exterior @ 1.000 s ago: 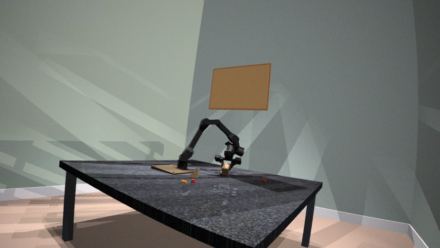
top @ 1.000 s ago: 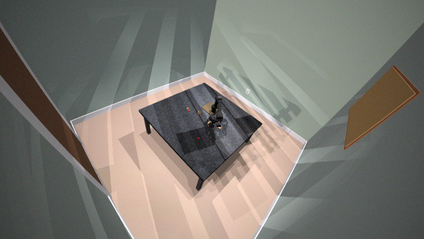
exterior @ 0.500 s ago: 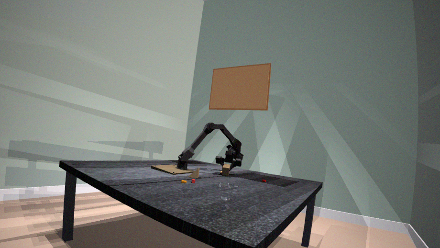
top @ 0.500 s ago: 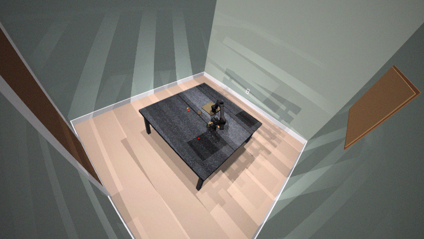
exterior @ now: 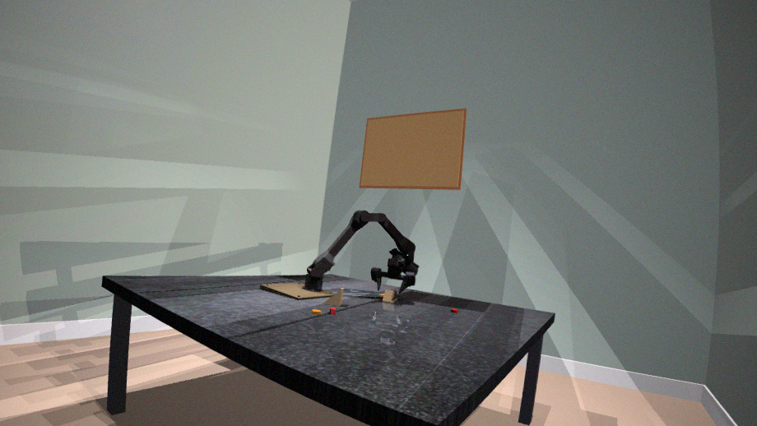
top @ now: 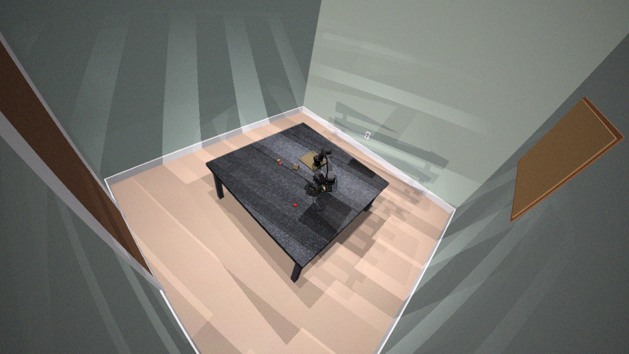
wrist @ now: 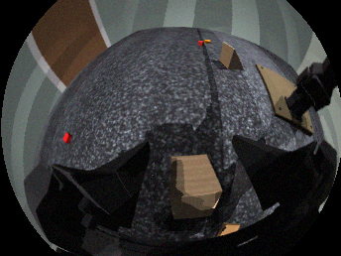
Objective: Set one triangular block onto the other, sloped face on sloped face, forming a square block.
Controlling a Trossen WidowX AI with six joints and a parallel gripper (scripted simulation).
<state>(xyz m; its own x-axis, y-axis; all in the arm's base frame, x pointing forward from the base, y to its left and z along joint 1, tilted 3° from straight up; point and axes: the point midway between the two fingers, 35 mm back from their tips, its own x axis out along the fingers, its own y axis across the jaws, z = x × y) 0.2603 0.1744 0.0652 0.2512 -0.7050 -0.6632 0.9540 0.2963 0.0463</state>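
My gripper tip is now 10 mm past the tan triangular block, 50 mm to the right of it and 20 mm above it. Also, from my gripper tip: red cube 20 mm ahead, 390 mm to the right, 30 mm below; orange piece 10 mm behind, 440 mm to the right, 40 mm below.
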